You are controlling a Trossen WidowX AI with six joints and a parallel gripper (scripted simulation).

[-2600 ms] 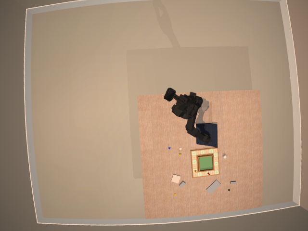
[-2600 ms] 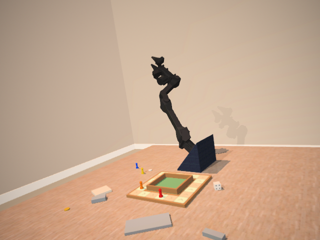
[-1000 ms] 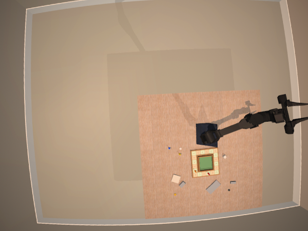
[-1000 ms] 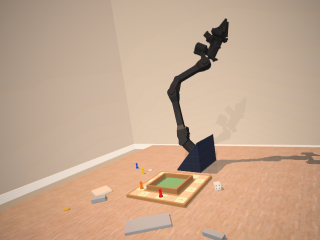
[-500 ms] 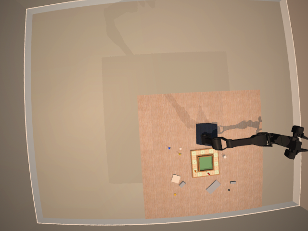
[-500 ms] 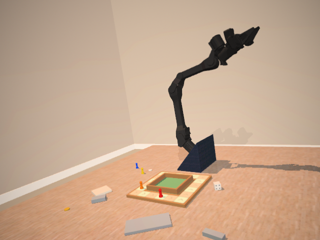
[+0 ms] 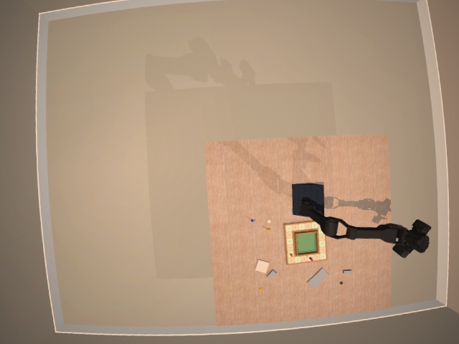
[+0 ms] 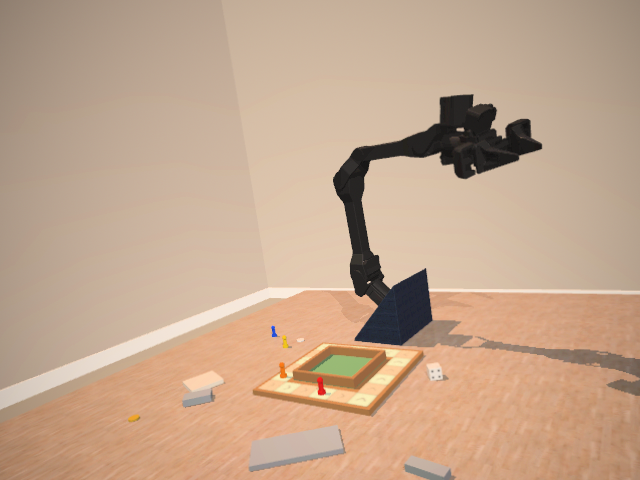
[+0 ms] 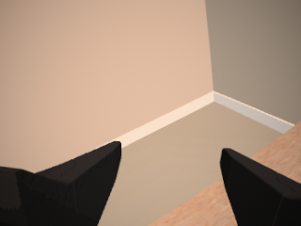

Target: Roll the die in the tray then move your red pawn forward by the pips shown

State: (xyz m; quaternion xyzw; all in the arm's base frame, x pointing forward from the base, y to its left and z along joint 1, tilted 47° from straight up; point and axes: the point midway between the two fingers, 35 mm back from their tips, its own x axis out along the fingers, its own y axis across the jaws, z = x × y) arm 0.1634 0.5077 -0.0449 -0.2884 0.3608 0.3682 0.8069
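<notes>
Now: the white die 420 mm below my gripper tip, 210 mm to the right of it and 60 mm ahead of it. From my gripper tip the other things lie so: red pawn: 400 mm below, 390 mm to the right, 220 mm ahead; then green tray: 420 mm below, 410 mm to the right, 100 mm ahead; then orange pawn: 520 mm to the right, 400 mm below, 180 mm ahead.
</notes>
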